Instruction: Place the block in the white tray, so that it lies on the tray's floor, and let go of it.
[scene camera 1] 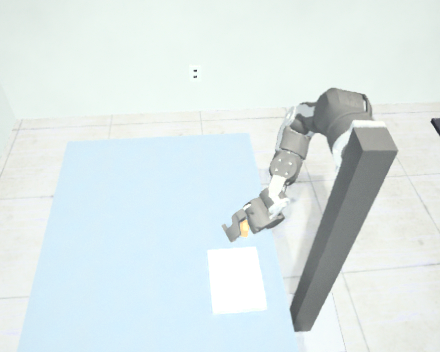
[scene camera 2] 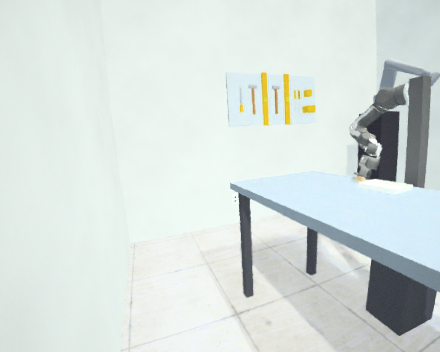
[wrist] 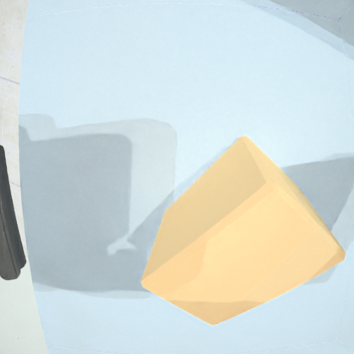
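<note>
The orange-yellow block (scene camera 1: 244,229) (scene camera 2: 360,179) (wrist: 230,235) rests on the blue table top, just beyond the tray's near-arm end in scene camera 1; in the wrist view it is large, right of centre and turned at an angle. My gripper (scene camera 1: 244,230) (scene camera 2: 363,176) is open and low over the block, with its fingers spread to either side of it in scene camera 1. In the wrist view one dark finger shows at the left edge, apart from the block; the other finger does not show. The white tray (scene camera 1: 214,280) (scene camera 2: 385,188) lies flat beside the block.
The blue table (scene camera 1: 125,225) (scene camera 2: 310,192) has its edge under the arm's forearm. A dark grey post (scene camera 1: 332,240) (scene camera 2: 418,135) carries the arm and stands beside the table, near the tray. A tool board (scene camera 2: 245,117) hangs on the wall.
</note>
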